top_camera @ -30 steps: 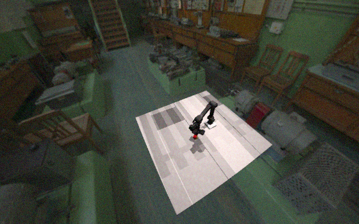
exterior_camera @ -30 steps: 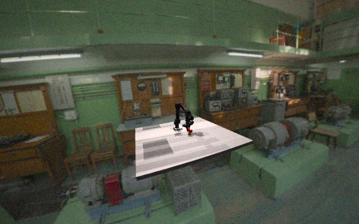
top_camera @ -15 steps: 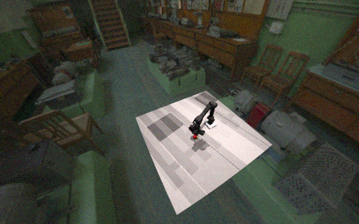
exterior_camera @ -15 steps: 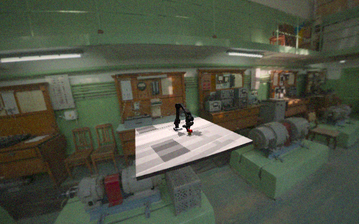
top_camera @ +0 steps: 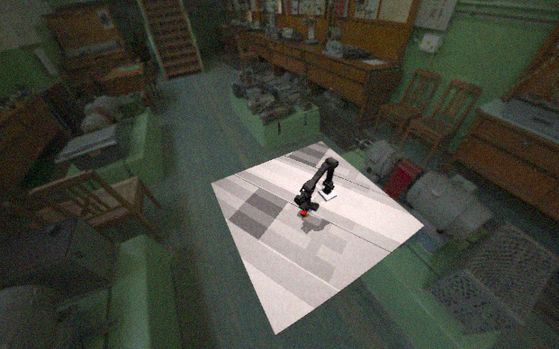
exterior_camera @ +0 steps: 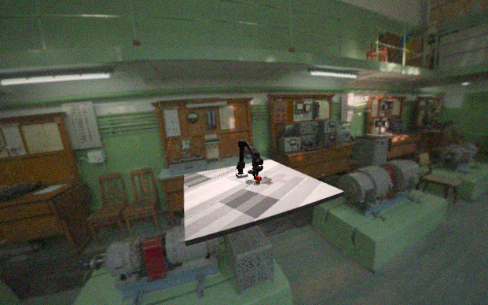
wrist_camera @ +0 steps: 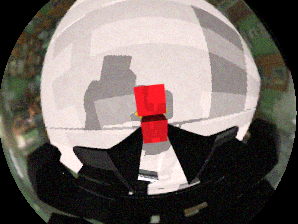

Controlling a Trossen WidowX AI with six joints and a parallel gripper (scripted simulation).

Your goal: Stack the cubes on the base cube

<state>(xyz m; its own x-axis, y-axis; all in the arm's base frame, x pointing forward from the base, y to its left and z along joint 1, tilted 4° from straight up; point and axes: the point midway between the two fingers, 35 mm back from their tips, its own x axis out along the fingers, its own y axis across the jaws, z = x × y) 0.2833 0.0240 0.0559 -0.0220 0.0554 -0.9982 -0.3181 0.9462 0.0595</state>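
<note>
Now: gripper tip 40 mm short of the red cube and 20 mm to the right of it. Round my gripper tip: yellow cube 40 mm below, 20 mm ahead, 10 mm to the left.
</note>
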